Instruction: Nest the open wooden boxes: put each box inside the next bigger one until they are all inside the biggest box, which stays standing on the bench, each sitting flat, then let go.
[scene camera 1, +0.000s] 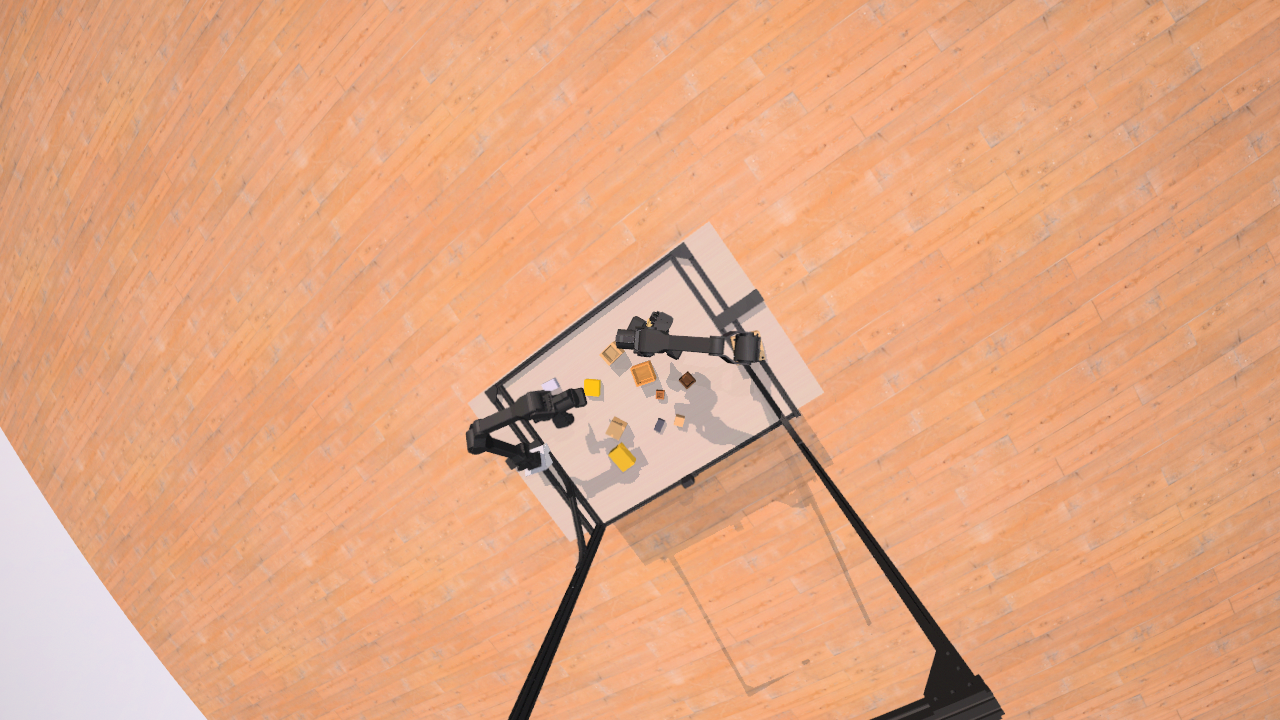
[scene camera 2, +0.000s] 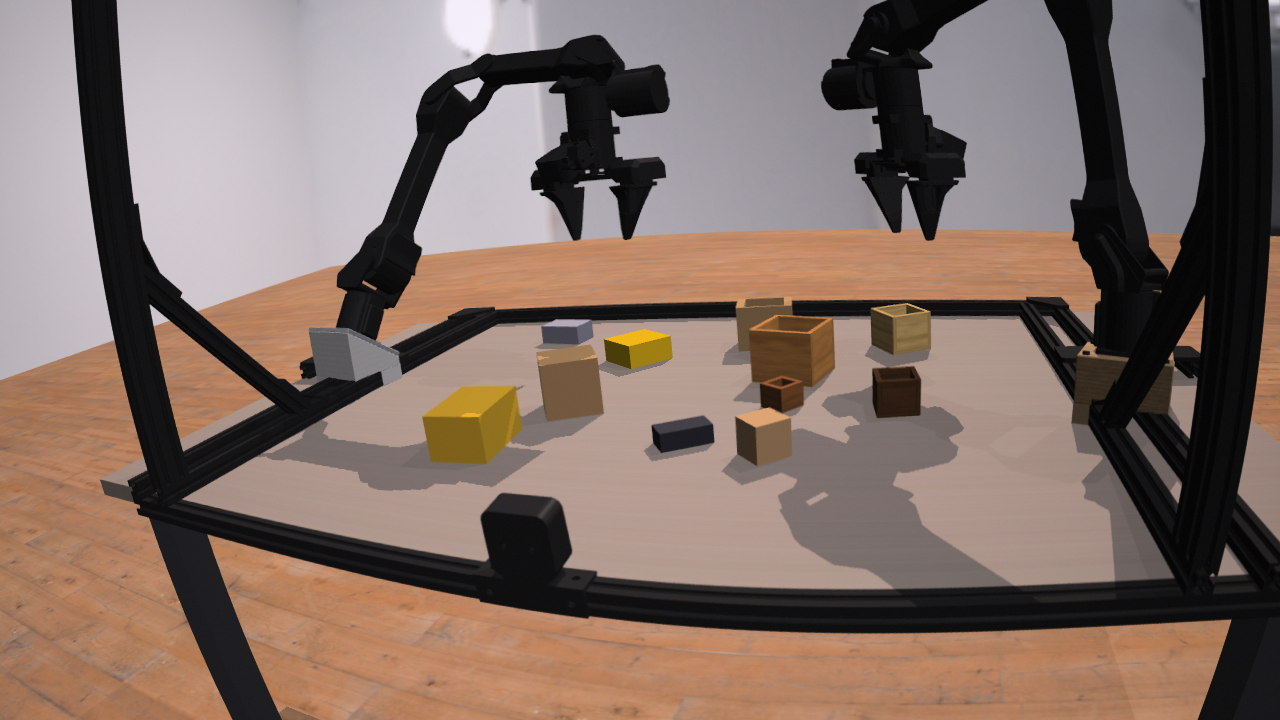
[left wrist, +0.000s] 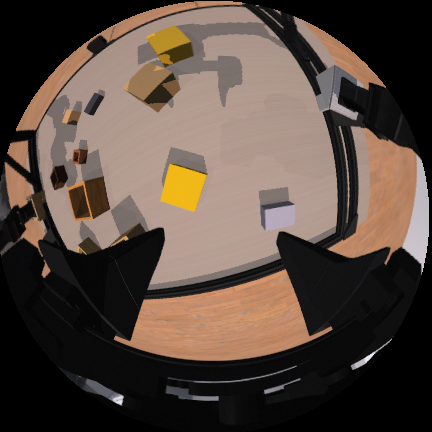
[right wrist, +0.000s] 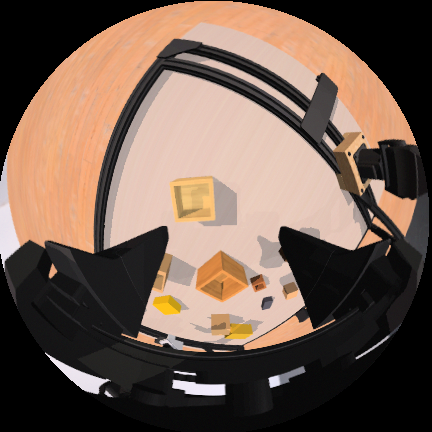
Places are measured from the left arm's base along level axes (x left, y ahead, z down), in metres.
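Pixels of known places: left gripper, fingertip midpoint: (scene camera 2: 601, 239) (left wrist: 222, 235); right gripper, fingertip midpoint: (scene camera 2: 912, 236) (right wrist: 225, 232); left arm's base at its link origin: (scene camera 1: 534, 460) (scene camera 2: 353, 339) (left wrist: 348, 94) (right wrist: 169, 347); right arm's base at its link origin: (scene camera 2: 1127, 352) (left wrist: 31, 208) (right wrist: 363, 162).
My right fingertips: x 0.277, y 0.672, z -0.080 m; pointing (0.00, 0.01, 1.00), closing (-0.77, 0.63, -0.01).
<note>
Ahead of a thing's pixels: the offset from my right fingertips to its middle.
The large orange-brown open box @(dx -0.114, dy -0.122, dz +0.113 m) (scene camera 1: 642, 373) (scene camera 2: 787, 360) (right wrist: 210, 272) stands upright on the bench. A light brown open box @(dx +0.001, dy -0.203, dz +0.114 m) (scene camera 1: 611, 354) (scene camera 2: 750, 327) is behind it. A pale wooden open box @(dx +0.025, dy -0.026, dz +0.119 m) (scene camera 2: 899, 334) (right wrist: 214, 200) stands at the back right of scene camera 2. A dark brown open box @(dx -0.200, dy +0.018, dz +0.124 m) (scene camera 1: 686, 379) (scene camera 2: 895, 400) and a small reddish-brown open box @(dx -0.215, dy -0.098, dz +0.130 m) (scene camera 2: 781, 396) (right wrist: 258, 283) stand apart nearby. My left gripper (scene camera 2: 601, 238) (left wrist: 222, 235) is open and empty, high above the bench. My right gripper (scene camera 2: 913, 236) (right wrist: 225, 232) is open and empty, high near the pale box.
A tan block-like piece @(dx -0.275, dy -0.306, dz +0.113 m) (scene camera 2: 572, 389) (left wrist: 150, 80), its opening not visible, stands near a large yellow block @(dx -0.395, dy -0.335, dz +0.119 m) (scene camera 2: 458, 434). Another yellow block @(dx -0.094, dy -0.335, dz +0.128 m) (scene camera 2: 638, 349), a lavender block @(dx -0.025, dy -0.493, dz +0.129 m) (scene camera 2: 566, 332), a dark block @(dx -0.327, dy -0.149, dz +0.133 m) (scene camera 2: 682, 434) and a small tan block @(dx -0.334, dy -0.068, dz +0.125 m) (scene camera 2: 763, 438) also lie around. A black frame borders the bench.
</note>
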